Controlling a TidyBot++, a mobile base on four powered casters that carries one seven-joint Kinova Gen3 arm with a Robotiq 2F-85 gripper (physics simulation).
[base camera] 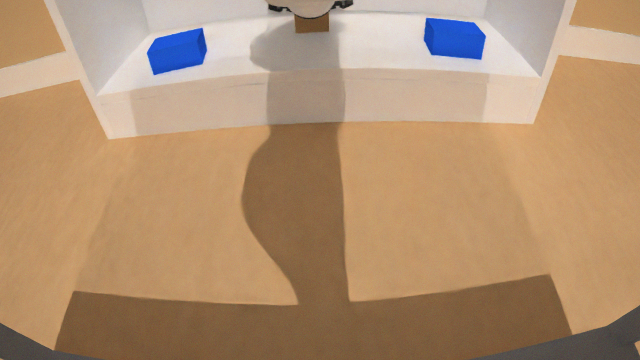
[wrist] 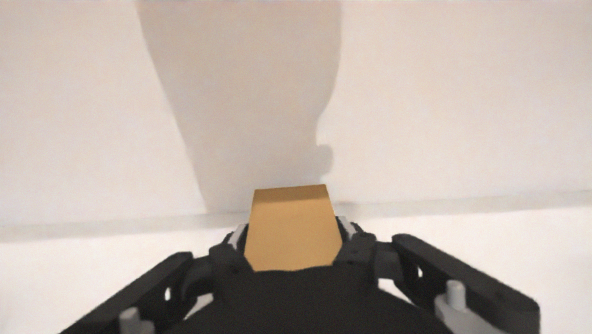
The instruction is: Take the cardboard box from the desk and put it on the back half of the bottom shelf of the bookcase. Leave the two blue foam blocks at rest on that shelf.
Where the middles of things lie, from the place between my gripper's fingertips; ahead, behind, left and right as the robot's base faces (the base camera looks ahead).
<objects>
My gripper is now 10 mm above the cardboard box (wrist: 290, 228).
</objects>
